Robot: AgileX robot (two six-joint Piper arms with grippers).
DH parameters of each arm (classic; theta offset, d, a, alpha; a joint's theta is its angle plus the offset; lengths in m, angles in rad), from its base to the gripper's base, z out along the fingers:
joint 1: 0 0.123 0 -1.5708
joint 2: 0.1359 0 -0.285 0
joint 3: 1.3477 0 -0.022 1.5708
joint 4: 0 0.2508 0 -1.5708
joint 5: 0 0 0.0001 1.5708
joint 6: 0 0.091 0 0
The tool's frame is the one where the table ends.
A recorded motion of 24 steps. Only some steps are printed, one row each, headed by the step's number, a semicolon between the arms.
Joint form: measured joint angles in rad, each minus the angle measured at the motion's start. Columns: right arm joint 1, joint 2, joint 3, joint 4, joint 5, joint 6; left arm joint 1, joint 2, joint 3, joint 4, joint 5, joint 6.
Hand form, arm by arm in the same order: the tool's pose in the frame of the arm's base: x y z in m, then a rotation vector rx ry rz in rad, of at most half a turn. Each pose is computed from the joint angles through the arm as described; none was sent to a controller.
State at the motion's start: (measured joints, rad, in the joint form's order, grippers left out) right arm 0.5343 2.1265 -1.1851 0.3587 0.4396 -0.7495; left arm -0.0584 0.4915 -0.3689 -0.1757 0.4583 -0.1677
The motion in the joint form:
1: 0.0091 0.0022 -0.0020 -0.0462 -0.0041 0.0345; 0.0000 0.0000 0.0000 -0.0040 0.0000 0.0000
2: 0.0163 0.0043 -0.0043 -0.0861 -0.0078 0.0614; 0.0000 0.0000 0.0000 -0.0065 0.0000 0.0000
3: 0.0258 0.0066 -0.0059 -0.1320 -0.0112 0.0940; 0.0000 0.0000 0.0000 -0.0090 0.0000 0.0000
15: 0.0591 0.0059 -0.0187 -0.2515 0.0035 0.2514; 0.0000 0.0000 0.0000 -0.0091 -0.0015 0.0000
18: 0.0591 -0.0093 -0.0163 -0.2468 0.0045 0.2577; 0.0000 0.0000 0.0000 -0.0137 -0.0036 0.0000
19: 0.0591 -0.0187 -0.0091 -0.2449 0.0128 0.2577; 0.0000 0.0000 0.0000 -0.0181 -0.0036 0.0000
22: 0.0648 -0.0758 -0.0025 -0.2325 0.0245 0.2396; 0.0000 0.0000 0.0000 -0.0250 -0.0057 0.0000
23: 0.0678 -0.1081 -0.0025 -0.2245 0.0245 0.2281; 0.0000 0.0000 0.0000 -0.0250 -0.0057 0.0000
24: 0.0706 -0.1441 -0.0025 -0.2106 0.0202 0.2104; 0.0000 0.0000 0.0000 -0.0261 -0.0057 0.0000
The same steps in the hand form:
1: 0.3278 0.2118 0.0812 -1.3543 2.4995 0.2091; 0.1002 -0.0131 0.2609 -0.2307 2.0590 -0.3206
2: 0.3275 0.2131 0.0806 -1.3723 2.4909 0.1843; 0.1002 -0.0132 0.2609 -0.2323 2.0589 -0.3231
3: 0.3266 0.2149 0.0799 -1.3929 2.4820 0.1567; 0.1002 -0.0133 0.2609 -0.2340 2.0587 -0.3256
15: 0.3230 0.2229 0.0819 -1.3713 2.5064 0.1051; 0.1003 -0.0133 0.2610 -0.2340 2.0572 -0.3257
18: 0.3228 0.2230 0.0874 -1.3533 2.5029 0.1115; 0.1004 -0.0134 0.2612 -0.2371 2.0548 -0.3303
19: 0.3208 0.2218 0.0893 -1.3547 2.5091 0.1135; 0.1003 -0.0136 0.2612 -0.2400 2.0544 -0.3348
22: 0.3181 0.2234 0.1098 -1.3551 2.4643 0.1267; 0.1004 -0.0138 0.2615 -0.2446 2.0518 -0.3417
23: 0.3175 0.2248 0.1224 -1.3503 2.4297 0.1346; 0.1004 -0.0138 0.2615 -0.2446 2.0518 -0.3417
24: 0.3167 0.2262 0.1366 -1.3425 2.3871 0.1455; 0.1004 -0.0139 0.2615 -0.2453 2.0517 -0.3428

